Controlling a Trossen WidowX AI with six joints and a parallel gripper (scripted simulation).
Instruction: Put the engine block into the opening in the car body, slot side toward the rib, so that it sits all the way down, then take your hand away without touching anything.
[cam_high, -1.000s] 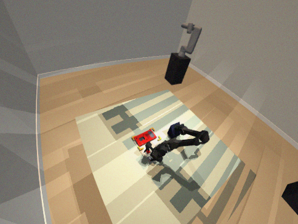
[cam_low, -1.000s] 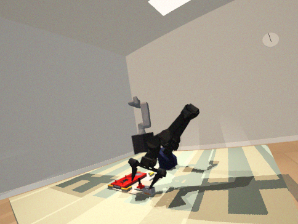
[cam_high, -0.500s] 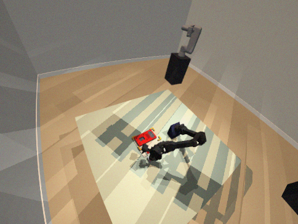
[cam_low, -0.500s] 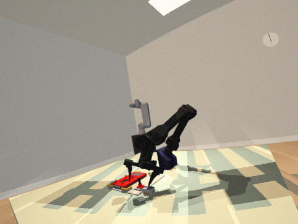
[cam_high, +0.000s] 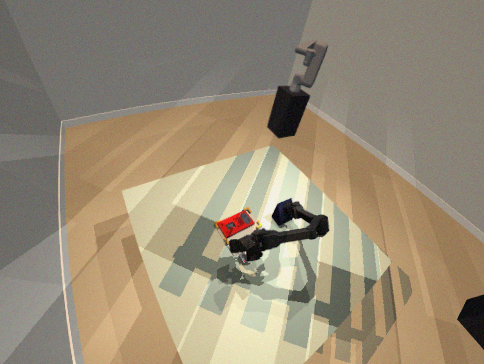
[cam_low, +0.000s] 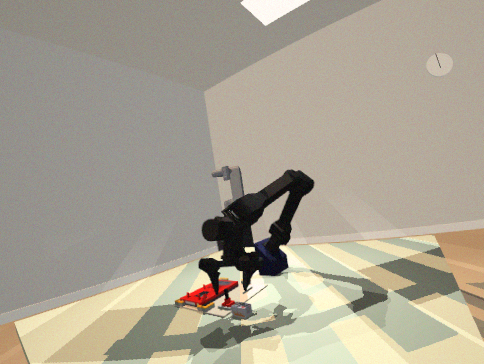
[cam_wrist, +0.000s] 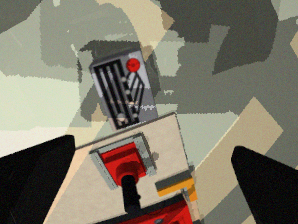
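Right now the grey engine block is 1 cm behind my gripper tip, 2 cm to the left of it and 6 cm below it.
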